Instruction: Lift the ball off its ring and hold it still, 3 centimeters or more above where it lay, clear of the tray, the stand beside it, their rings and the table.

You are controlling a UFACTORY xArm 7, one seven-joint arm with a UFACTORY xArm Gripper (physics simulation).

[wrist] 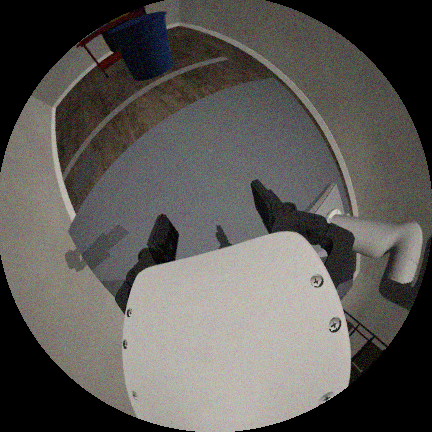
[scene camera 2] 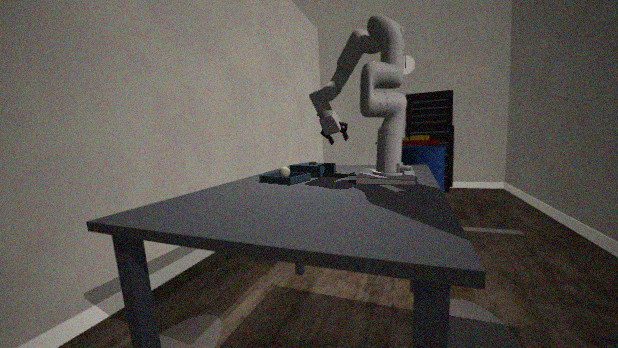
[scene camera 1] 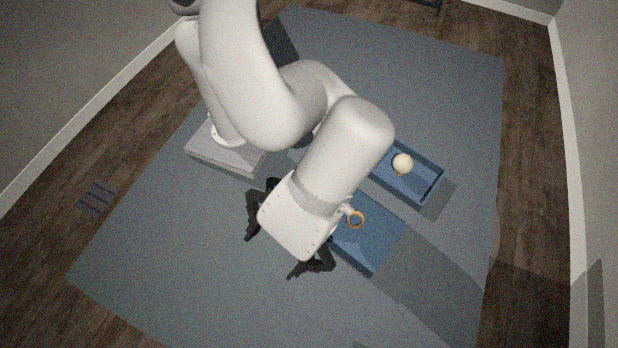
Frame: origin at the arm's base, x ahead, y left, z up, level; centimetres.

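Where they show: gripper, between the fingertips: (wrist: 209, 209) (scene camera 2: 339, 141) (scene camera 1: 270, 255); arm's base, origin of its link: (scene camera 2: 387, 173) (scene camera 1: 235, 129).
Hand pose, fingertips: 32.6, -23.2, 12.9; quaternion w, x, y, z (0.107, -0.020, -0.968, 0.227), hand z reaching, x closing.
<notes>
Each offset is from my fingertips to the centre of the thing, as dx, dy, dz. "spot": to the spot under its first point. Level surfaces: height alone.
The cream ball {+8.8, +37.7, -11.8} (scene camera 1: 402, 163) (scene camera 2: 285, 171) rests in the low blue tray {+8.8, +37.7, -14.0} (scene camera 1: 395, 193) (scene camera 2: 296, 179); a sliver of its orange ring shows under it in the first scene view. The taller blue stand (scene camera 1: 377, 240) (scene camera 2: 304, 170) is beside the tray, with an orange ring {spot: +8.0, +16.2, -9.5} (scene camera 1: 356, 227) (scene camera 2: 313, 163) on top, and is partly hidden by the arm in the first scene view. My gripper (scene camera 1: 268, 258) (scene camera 2: 338, 140) (wrist: 209, 209) is open and empty, tilted, high above the table and off to the side of the stand away from the ball. The ball does not show in the wrist view.
The grey table {dz -15.4} (scene camera 1: 175, 260) (scene camera 2: 280, 215) (wrist: 200, 160) bears the tray, the stand and the arm's base plate (scene camera 1: 225, 155) (scene camera 2: 385, 179). The forearm hangs over part of the stand and near the tray. A blue bin (scene camera 2: 430, 160) (wrist: 147, 50) stands on the floor beyond the table.
</notes>
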